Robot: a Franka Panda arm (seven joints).
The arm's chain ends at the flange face. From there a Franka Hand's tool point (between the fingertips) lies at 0.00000 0.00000 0.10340 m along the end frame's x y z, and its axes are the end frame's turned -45 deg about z.
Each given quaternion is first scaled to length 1.
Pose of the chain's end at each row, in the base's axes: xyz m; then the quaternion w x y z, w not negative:
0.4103, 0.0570, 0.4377, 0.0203, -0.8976, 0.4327, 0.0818
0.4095, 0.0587, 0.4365, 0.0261, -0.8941, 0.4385, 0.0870
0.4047, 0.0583, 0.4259, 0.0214, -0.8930, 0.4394, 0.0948
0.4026, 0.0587, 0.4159, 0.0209, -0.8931, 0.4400, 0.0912
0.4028, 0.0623, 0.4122, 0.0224, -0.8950, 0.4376, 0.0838
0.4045, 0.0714, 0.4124, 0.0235, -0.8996, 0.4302, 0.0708
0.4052, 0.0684, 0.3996, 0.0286, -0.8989, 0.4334, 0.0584
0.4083, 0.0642, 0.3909, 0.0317, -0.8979, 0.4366, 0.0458
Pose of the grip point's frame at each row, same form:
0.3969, 0.0681, 0.3358, 0.0501, -0.9949, 0.0563, 0.0678
0.3958, 0.0714, 0.3348, 0.0574, -0.9939, 0.0630, 0.0704
0.3891, 0.0709, 0.3245, 0.0561, -0.9932, 0.0642, 0.0794
0.3877, 0.0709, 0.3143, 0.0542, -0.9935, 0.0647, 0.0763
0.3893, 0.0740, 0.3104, 0.0528, -0.9943, 0.0618, 0.0688
0.3934, 0.0821, 0.3102, 0.0488, -0.9958, 0.0532, 0.0564
0.3969, 0.0789, 0.2971, 0.0488, -0.9963, 0.0564, 0.0430
0.4027, 0.0742, 0.2881, 0.0468, -0.9967, 0.0598, 0.0302

